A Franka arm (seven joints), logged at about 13 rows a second.
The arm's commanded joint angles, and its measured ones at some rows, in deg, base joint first. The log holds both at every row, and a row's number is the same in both.
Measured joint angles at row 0:
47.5, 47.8, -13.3, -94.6, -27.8, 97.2, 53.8
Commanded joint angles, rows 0 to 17:
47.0, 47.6, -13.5, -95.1, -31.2, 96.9, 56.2
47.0, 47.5, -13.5, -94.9, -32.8, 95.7, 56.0
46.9, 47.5, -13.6, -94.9, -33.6, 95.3, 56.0
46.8, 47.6, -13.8, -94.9, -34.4, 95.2, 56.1
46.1, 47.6, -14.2, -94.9, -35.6, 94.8, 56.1
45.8, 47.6, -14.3, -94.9, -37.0, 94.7, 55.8
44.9, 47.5, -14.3, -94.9, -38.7, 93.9, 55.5
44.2, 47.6, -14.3, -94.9, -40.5, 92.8, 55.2
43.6, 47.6, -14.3, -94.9, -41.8, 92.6, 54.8
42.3, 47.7, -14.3, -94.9, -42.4, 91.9, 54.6
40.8, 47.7, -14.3, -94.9, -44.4, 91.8, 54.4
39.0, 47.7, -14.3, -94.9, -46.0, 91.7, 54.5
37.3, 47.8, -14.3, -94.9, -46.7, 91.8, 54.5
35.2, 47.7, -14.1, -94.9, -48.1, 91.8, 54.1
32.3, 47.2, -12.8, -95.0, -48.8, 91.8, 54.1
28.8, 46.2, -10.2, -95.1, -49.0, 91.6, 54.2
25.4, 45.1, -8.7, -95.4, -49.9, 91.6, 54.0
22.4, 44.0, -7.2, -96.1, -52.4, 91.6, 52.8
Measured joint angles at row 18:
27.2, 47.5, -10.6, -94.7, -48.2, 93.5, 54.1
